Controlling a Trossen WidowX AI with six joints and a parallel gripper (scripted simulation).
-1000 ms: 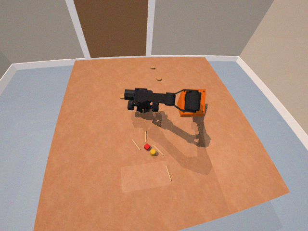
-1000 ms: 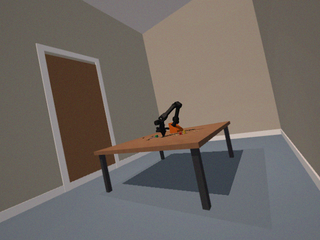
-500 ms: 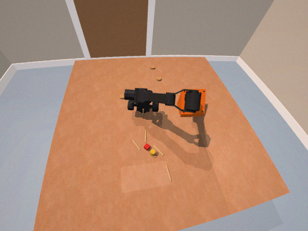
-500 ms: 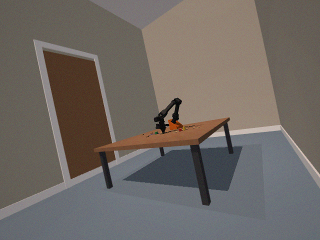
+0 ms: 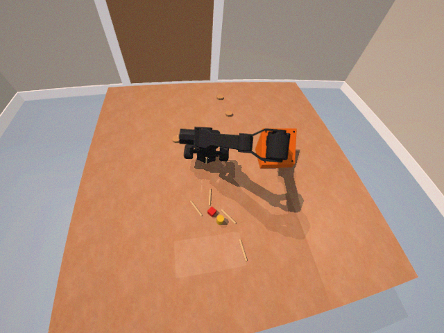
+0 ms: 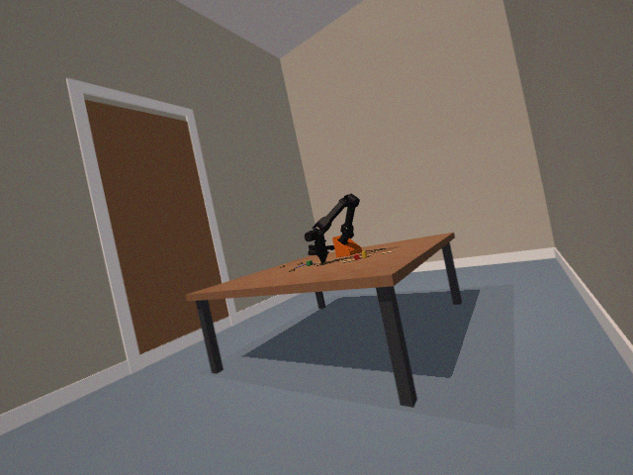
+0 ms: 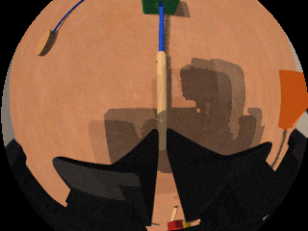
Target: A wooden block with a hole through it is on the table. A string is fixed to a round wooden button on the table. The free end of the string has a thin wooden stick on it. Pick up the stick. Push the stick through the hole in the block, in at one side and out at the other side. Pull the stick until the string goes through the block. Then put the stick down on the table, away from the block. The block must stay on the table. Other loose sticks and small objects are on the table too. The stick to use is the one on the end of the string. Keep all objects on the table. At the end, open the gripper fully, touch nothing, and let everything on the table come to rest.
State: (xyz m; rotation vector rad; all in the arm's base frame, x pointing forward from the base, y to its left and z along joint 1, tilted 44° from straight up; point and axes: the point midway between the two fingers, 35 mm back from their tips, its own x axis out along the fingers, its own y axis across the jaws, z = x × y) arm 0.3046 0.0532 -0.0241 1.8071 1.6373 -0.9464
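Now: the thin wooden stick 4 cm to the right of my gripper tip, 1 cm behind it and 1 cm above it. Round my gripper tip: round wooden button 15 cm to the right, 14 cm ahead, 1 cm above; green block 13 cm to the right, 2 cm behind, 1 cm above; red cube 24 cm to the left, 1 cm above.
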